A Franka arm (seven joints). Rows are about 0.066 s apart.
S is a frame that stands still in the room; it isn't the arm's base.
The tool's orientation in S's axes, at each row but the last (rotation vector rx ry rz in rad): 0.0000, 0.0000, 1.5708; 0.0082, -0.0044, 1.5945; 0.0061, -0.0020, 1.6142; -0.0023, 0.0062, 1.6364; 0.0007, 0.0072, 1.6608; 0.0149, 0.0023, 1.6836; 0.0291, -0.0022, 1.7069; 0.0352, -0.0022, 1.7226; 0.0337, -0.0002, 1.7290; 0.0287, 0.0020, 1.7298; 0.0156, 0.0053, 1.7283; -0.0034, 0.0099, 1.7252
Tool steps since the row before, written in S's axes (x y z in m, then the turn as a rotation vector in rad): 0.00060, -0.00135, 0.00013, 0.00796, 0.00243, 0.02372; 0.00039, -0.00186, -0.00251, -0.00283, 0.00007, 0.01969; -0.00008, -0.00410, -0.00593, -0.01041, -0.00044, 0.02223; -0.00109, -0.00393, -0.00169, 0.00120, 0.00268, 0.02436; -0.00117, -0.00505, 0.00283, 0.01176, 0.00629, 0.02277; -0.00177, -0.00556, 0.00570, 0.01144, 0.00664, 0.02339; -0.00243, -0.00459, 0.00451, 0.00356, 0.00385, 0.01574; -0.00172, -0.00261, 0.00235, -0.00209, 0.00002, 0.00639; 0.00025, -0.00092, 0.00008, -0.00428, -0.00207, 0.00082; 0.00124, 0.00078, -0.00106, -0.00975, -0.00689, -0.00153; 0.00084, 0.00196, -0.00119, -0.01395, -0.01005, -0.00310; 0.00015, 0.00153, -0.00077, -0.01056, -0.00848, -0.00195
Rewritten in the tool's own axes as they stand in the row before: -0.00135, -0.00060, 0.00013, 0.00243, -0.00796, 0.02372; -0.00189, -0.00035, -0.00249, 0.00030, 0.00287, 0.01968; -0.00412, 0.00024, -0.00591, 0.00013, 0.01047, 0.02220; -0.00384, 0.00134, -0.00171, 0.00247, -0.00131, 0.02438; -0.00494, 0.00163, 0.00280, 0.00512, -0.01216, 0.02285; -0.00528, 0.00244, 0.00572, 0.00551, -0.01187, 0.02347; -0.00412, 0.00310, 0.00455, 0.00366, -0.00381, 0.01573; -0.00226, 0.00214, 0.00237, 0.00049, 0.00218, 0.00634; -0.00095, -0.00010, 0.00010, -0.00135, 0.00457, 0.00076; 0.00055, -0.00137, -0.00105, -0.00529, 0.01069, -0.00162; 0.00180, -0.00115, -0.00119, -0.00776, 0.01531, -0.00323; 0.00149, -0.00039, -0.00076, -0.00674, 0.01173, -0.00206
